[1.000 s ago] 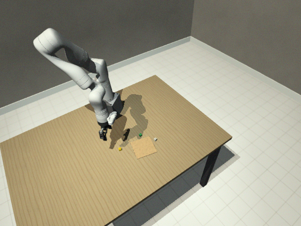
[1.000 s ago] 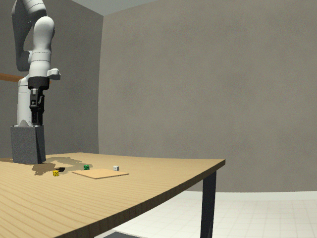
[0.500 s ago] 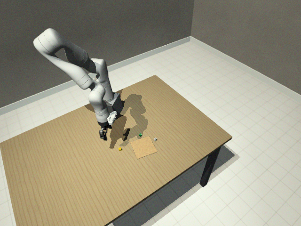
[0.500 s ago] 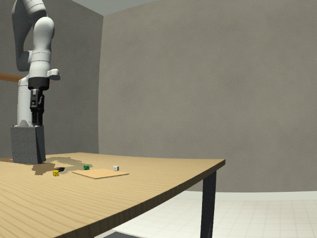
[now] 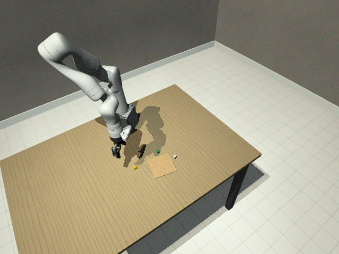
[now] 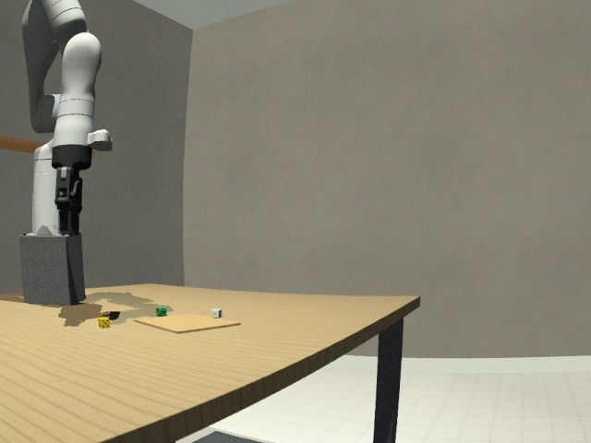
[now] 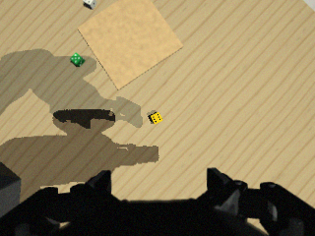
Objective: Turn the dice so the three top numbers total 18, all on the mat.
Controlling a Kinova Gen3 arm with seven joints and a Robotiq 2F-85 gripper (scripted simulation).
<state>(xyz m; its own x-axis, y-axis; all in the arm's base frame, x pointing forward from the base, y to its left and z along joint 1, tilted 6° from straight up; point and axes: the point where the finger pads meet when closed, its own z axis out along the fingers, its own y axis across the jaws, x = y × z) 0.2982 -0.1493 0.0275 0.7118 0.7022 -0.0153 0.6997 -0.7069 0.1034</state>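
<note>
Now: hand 15 cm above the yellow die, 4 cm to the right of it and 4 cm short of it. Also, from my hand: white die (28 cm to the left, 15 cm below, 11 cm ahead); then tan mat (18 cm to the left, 16 cm below, 11 cm ahead); then green die (22 cm to the left, 15 cm below, 2 cm ahead).
</note>
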